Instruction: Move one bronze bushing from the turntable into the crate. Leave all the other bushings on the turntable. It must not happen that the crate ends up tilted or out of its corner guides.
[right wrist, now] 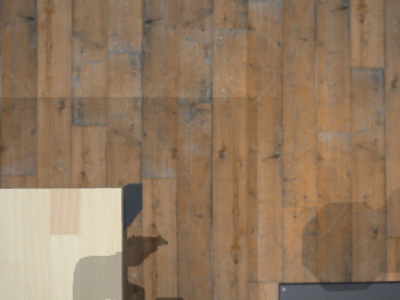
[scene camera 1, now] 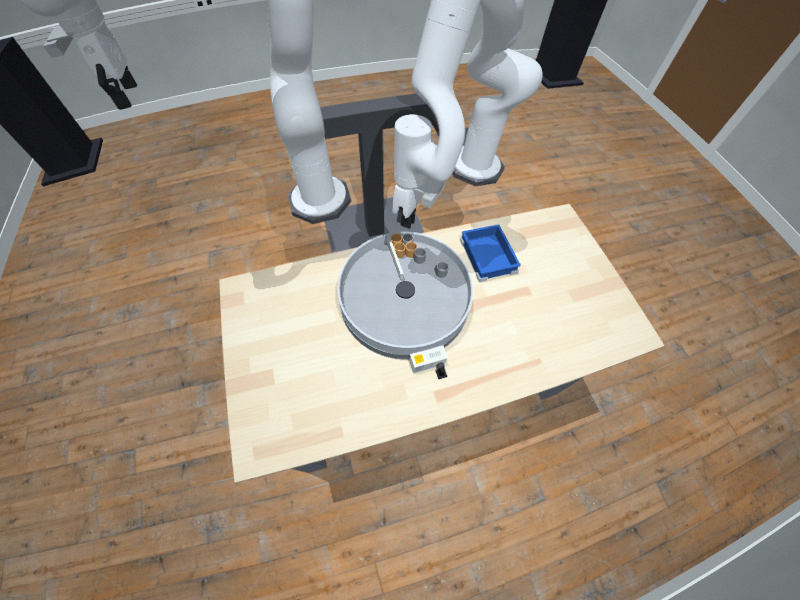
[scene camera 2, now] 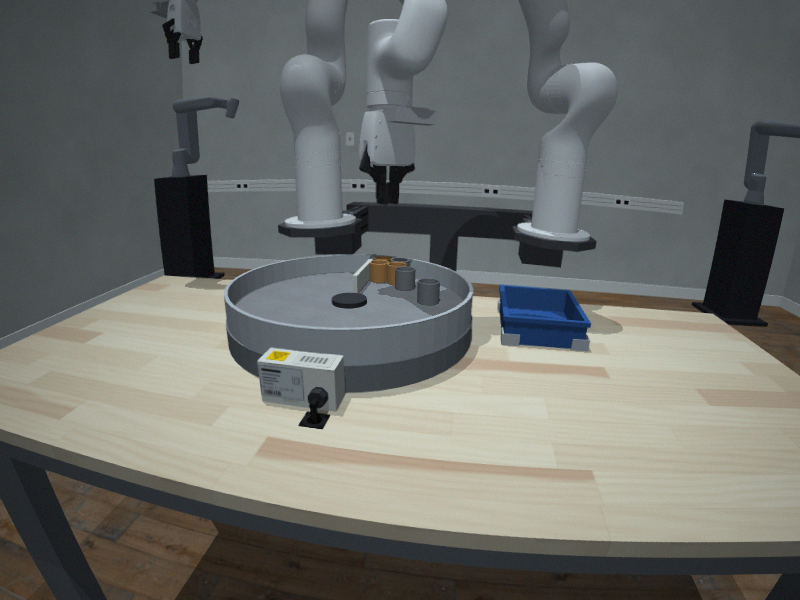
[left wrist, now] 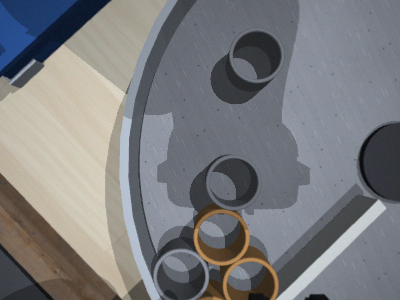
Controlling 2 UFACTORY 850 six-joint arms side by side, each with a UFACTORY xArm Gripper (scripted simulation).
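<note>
Scene camera 1 gives me my right gripper (scene camera 1: 128, 97) and my left gripper (scene camera 1: 407, 224), together with a blue crate (scene camera 1: 489, 247) and a grey turntable (scene camera 1: 421, 308). In scene camera 2 I see my left gripper (scene camera 2: 387, 203) and the blue crate (scene camera 2: 525, 305). The left wrist view has the grey turntable (left wrist: 316, 132), a bronze bushing (left wrist: 224, 256), a grey bushing (left wrist: 251, 195) and another grey bushing (left wrist: 264, 39). As for the right wrist view, the blue crate is out of frame there.
</note>
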